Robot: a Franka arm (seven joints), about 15 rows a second.
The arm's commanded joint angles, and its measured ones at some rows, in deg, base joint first. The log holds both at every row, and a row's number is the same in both.
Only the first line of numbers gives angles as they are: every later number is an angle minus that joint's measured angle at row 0.
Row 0, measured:
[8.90, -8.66, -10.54, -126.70, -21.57, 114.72, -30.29]
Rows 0 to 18, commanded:
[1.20, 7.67, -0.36, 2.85, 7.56, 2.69, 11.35]
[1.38, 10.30, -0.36, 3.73, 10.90, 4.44, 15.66]
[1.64, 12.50, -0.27, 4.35, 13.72, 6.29, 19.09]
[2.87, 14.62, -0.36, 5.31, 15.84, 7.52, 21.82]
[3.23, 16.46, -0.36, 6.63, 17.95, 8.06, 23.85]
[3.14, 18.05, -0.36, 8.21, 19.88, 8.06, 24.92]
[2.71, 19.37, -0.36, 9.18, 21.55, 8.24, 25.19]
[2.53, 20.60, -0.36, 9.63, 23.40, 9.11, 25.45]
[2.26, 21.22, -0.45, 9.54, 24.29, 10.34, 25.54]
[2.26, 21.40, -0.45, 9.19, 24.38, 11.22, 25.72]
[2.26, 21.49, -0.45, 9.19, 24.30, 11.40, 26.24]
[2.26, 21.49, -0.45, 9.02, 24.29, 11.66, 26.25]
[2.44, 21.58, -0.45, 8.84, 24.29, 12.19, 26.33]
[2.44, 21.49, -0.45, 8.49, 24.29, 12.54, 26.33]
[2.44, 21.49, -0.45, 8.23, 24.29, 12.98, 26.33]
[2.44, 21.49, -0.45, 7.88, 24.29, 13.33, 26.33]
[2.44, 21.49, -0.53, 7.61, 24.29, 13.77, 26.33]
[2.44, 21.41, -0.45, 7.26, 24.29, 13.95, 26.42]
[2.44, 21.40, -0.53, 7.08, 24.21, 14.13, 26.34]
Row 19, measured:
[2.54, 21.35, -0.61, 8.10, 23.09, 12.27, 25.86]
